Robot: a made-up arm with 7 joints. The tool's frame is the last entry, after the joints. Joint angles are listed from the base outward.
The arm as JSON. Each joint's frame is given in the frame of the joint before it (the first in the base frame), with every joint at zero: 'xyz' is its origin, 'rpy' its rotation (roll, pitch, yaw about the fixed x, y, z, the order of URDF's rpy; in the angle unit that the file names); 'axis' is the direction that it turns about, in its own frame. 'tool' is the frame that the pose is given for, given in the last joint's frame.
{
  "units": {
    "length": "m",
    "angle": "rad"
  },
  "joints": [
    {
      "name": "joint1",
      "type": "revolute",
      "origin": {
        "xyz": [
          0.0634,
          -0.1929,
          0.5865
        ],
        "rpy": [
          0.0,
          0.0,
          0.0
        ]
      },
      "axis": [
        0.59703,
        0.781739,
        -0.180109
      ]
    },
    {
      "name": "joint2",
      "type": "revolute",
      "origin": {
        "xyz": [
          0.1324,
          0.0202,
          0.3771
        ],
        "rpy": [
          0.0,
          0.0,
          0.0
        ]
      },
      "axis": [
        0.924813,
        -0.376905,
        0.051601
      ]
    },
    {
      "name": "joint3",
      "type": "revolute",
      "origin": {
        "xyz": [
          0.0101,
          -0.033,
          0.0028
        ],
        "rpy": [
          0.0,
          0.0,
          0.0
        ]
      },
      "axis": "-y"
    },
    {
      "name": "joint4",
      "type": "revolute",
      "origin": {
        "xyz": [
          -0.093,
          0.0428,
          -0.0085
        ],
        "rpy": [
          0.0,
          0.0,
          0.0
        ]
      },
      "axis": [
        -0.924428,
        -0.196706,
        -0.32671
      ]
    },
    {
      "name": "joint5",
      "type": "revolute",
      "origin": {
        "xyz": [
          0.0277,
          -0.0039,
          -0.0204
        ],
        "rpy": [
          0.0,
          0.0,
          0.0
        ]
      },
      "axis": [
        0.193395,
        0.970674,
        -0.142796
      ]
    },
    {
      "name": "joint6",
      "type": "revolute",
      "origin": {
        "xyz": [
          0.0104,
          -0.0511,
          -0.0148
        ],
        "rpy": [
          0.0,
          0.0,
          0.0
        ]
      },
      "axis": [
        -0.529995,
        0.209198,
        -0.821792
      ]
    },
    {
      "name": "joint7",
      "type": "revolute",
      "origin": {
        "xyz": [
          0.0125,
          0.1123,
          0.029
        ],
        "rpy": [
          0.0,
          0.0,
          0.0
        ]
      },
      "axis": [
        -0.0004,
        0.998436,
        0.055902
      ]
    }
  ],
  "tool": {
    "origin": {
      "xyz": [
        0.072,
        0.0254,
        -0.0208
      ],
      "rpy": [
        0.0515,
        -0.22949,
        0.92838
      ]
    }
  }
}
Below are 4 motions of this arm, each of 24 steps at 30 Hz.
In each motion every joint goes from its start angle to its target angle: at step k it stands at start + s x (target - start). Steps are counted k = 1, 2, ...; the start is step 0. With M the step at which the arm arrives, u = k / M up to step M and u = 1 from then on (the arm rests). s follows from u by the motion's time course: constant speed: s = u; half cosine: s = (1 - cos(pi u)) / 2; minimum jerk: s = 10 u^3 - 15 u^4 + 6 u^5.
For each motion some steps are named. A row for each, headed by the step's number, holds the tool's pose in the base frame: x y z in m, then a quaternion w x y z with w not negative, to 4 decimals.
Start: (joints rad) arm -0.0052 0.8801 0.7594 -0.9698 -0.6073 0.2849 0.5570
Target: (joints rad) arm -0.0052 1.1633 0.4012 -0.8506 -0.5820 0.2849 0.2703
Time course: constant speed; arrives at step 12
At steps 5, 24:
5: 0.1771 -0.1333 1.0780 0.4213 0.4555 -0.7032 0.3473
24: 0.1813 -0.1589 1.0805 0.4095 0.5113 -0.7086 0.2625

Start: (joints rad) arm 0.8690 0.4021 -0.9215 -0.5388 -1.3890 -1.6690 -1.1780
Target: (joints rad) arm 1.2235 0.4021 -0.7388 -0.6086 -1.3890 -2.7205 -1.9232
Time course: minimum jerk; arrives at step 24
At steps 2, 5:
2: 0.2320 -0.4841 0.8658 0.1636 0.2853 -0.9396 -0.0951
5: 0.2272 -0.4888 0.8481 0.1297 0.2783 -0.9442 -0.1194

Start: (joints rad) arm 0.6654 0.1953 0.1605 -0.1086 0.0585 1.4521 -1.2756
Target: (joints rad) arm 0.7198 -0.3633 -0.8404 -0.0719 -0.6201 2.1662 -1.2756
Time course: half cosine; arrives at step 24
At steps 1, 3, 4, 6, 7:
1: 0.4481 -0.3232 0.7106 0.9156 -0.3707 0.0259 0.1535
3: 0.4449 -0.3265 0.7074 0.9086 -0.3817 0.0421 0.1644
4: 0.4422 -0.3295 0.7048 0.9021 -0.3911 0.0559 0.1737
6: 0.4347 -0.3383 0.6985 0.8821 -0.4170 0.0930 0.1985
7: 0.4303 -0.3441 0.6952 0.8682 -0.4328 0.1152 0.2135

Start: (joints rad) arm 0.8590 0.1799 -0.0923 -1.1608 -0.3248 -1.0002 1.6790
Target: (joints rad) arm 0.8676 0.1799 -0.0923 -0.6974 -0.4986 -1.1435 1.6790
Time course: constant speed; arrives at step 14
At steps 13, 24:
13: 0.2374 -0.3060 0.8611 0.2440 0.5591 -0.0144 0.7923
24: 0.2359 -0.3045 0.8581 0.2537 0.5495 -0.0025 0.7960

